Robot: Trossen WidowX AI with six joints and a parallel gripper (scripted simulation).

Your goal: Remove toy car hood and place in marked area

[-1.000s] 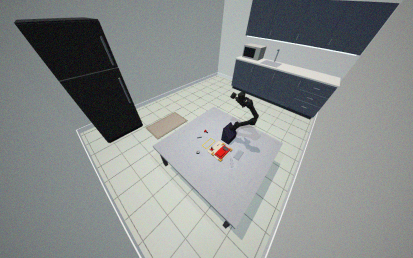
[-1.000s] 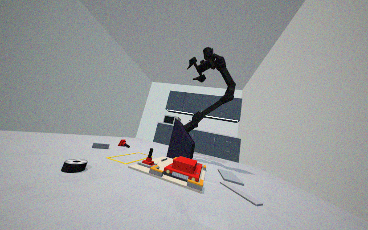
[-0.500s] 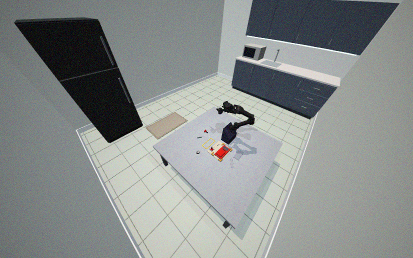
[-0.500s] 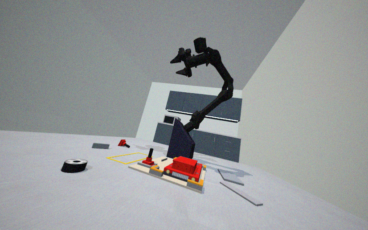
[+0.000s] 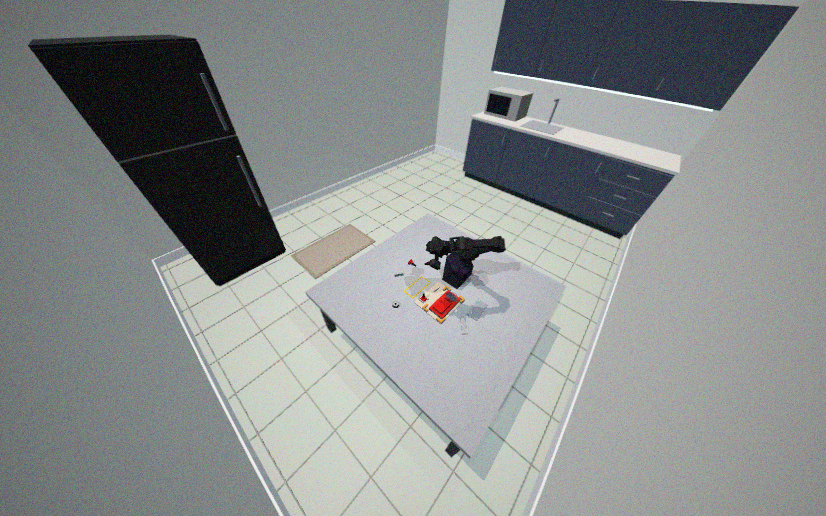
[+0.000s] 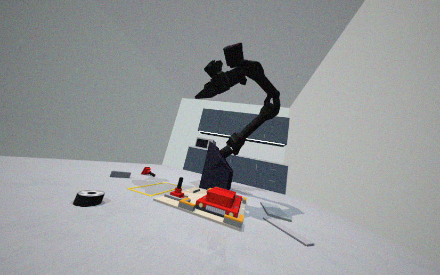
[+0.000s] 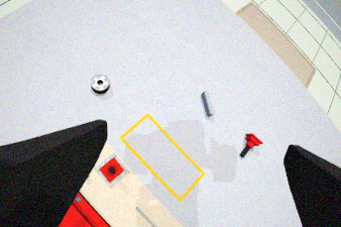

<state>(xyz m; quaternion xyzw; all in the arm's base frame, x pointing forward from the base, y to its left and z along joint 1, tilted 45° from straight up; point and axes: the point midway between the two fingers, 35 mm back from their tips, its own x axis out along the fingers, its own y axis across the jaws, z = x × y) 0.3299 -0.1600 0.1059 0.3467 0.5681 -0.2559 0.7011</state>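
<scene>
My gripper tip is 17 cm to the right of the red hood and 31 cm above it. Round my gripper tip: black wheel (18 cm ahead, 6 cm to the right, 34 cm below).
</scene>
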